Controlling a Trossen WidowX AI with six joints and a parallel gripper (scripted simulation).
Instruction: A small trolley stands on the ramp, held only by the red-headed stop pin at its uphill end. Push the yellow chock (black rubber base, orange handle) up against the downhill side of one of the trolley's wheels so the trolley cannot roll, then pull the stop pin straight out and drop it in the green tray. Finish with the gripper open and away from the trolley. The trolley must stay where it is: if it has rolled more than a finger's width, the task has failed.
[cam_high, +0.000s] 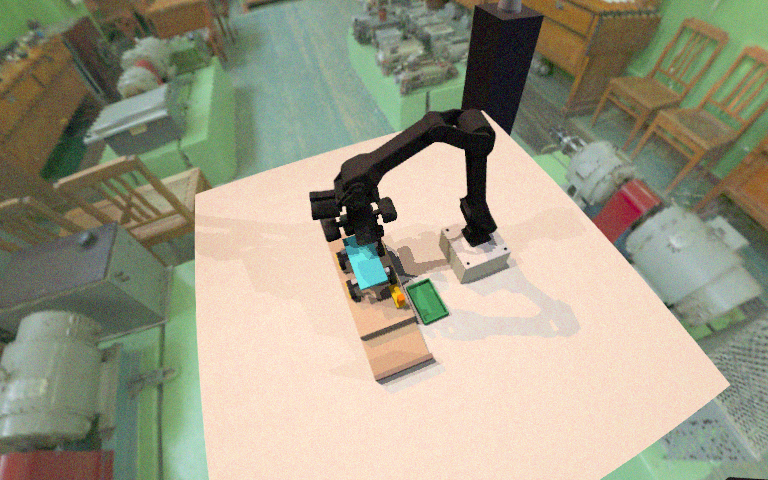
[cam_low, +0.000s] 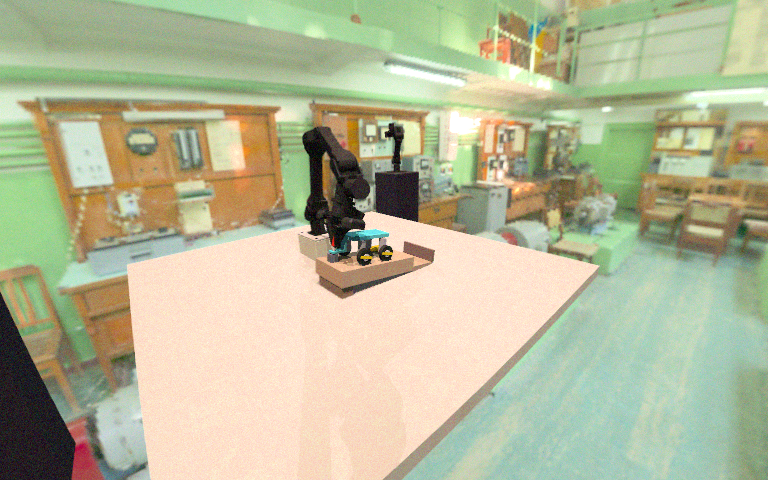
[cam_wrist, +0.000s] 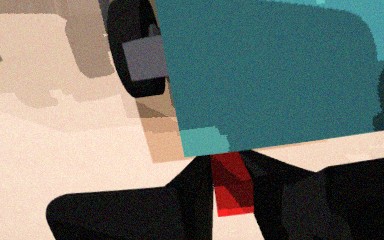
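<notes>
My gripper tip is 11 cm past the green tray, 21 cm to the right of it and 14 cm above it. The rest, counted from my gripper tip: trolley: 2 cm ahead, 10 cm to the left, 2 cm below; stop pin: right at my gripper tip; brown ramp: 2 cm ahead, 11 cm to the left, 8 cm below.
</notes>
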